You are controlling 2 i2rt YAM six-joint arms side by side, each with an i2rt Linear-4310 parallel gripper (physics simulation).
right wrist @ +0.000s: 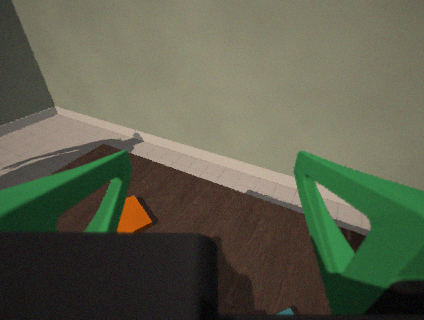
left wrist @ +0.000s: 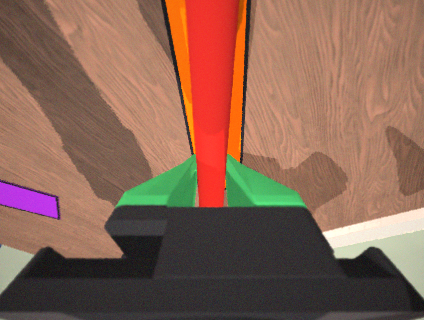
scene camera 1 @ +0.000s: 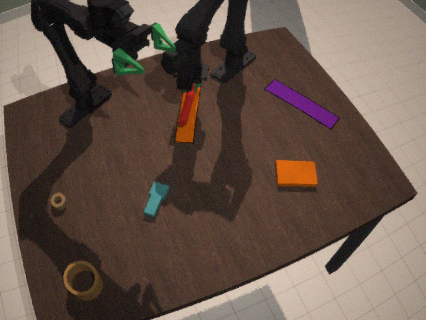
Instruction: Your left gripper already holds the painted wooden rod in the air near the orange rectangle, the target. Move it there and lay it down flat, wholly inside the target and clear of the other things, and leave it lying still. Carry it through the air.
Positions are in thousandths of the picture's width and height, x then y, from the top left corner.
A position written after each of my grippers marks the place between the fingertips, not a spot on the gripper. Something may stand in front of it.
Labels:
My right gripper shows in the right wrist view (501, 502) and in scene camera 1 (374, 189); in the left wrist view it is out of frame.

